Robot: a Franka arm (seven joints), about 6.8 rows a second.
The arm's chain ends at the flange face. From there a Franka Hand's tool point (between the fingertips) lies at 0.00 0.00 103.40 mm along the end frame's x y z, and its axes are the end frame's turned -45 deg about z.
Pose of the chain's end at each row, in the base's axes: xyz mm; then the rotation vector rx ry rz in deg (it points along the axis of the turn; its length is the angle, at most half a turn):
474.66, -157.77, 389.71, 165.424, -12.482, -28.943
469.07, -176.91, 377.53, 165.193, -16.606, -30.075
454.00, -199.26, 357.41, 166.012, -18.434, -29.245
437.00, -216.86, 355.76, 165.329, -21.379, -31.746
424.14, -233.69, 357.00, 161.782, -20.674, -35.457
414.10, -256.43, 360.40, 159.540, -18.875, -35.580
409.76, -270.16, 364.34, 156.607, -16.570, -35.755
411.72, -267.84, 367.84, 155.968, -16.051, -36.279
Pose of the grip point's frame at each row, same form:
438.56, -175.59, 294.47, 164.687, 54.098, -34.781
431.34, -193.11, 282.63, 166.362, 50.100, -35.746
417.34, -213.74, 261.82, 167.650, 48.592, -34.422
397.29, -230.04, 261.20, 168.756, 45.635, -36.894
379.21, -251.02, 265.50, 166.030, 45.164, -42.292
368.37, -278.11, 270.23, 163.244, 46.048, -43.726
363.14, -297.42, 276.16, 159.608, 47.157, -45.553
364.41, -296.05, 280.33, 158.911, 47.447, -46.392

